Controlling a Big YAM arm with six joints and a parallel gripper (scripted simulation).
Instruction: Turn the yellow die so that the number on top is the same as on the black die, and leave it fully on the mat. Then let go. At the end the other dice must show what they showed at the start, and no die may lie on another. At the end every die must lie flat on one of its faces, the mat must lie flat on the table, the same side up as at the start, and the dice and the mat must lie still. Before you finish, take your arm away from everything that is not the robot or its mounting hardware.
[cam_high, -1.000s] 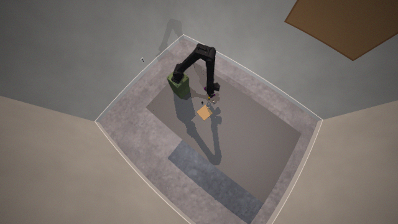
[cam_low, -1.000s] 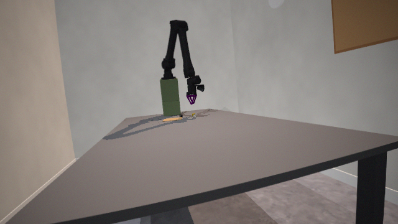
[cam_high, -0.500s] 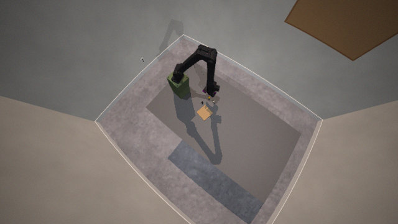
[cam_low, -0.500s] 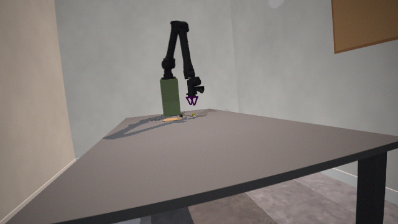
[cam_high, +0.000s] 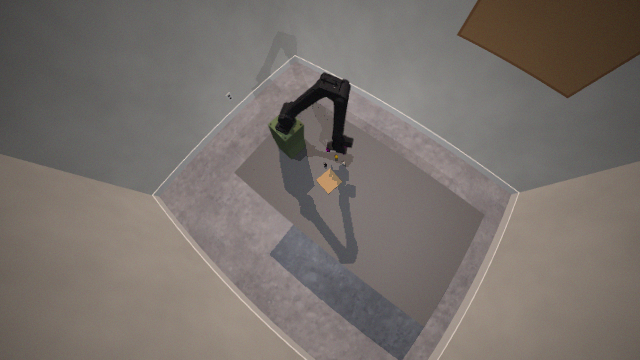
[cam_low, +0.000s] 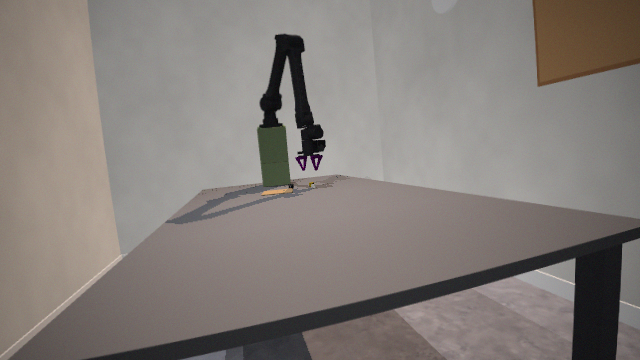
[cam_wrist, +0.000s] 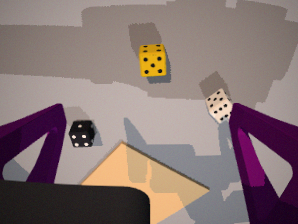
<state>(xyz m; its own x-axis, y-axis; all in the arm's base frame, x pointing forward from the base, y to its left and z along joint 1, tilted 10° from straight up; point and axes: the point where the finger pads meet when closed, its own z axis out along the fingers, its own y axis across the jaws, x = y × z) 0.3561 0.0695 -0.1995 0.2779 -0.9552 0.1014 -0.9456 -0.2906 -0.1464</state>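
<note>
My gripper is now 8 cm above the yellow die. Round my hand: orange mat 4 cm ahead, 19 cm to the right, 9 cm below; then white die 8 cm ahead, 2 cm to the right, 8 cm below; then black die 4 cm behind, 9 cm to the right, 8 cm below.
</note>
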